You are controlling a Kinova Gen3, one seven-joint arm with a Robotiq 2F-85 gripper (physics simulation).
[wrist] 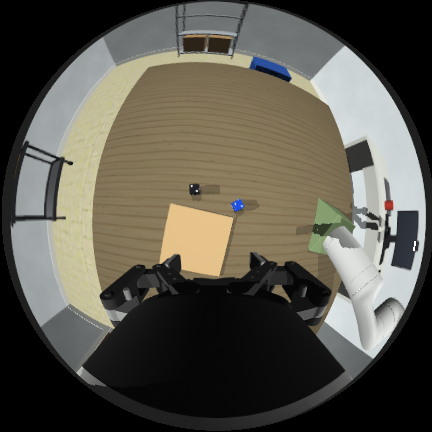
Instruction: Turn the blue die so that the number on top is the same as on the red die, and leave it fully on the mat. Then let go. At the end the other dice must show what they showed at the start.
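Note:
The blue die lies on the wooden table, off the tan mat and close to the mat's upper right corner. White pips show on it, but its top number is too small to read surely. The flat square tan mat lies at the centre, its lower edge partly behind the gripper. A black die with white pips lies above the mat, left of the blue die. The red die does not show in this view. My gripper is open with nothing between its fingers, above the table, its fingertips overlapping the mat's lower part in view.
The wooden table extends around the mat. A green sheet-like thing lies at the right, beside the white arm. Beyond the table are a blue bin, a shelf rack at the top and a dark chair-like frame at the left.

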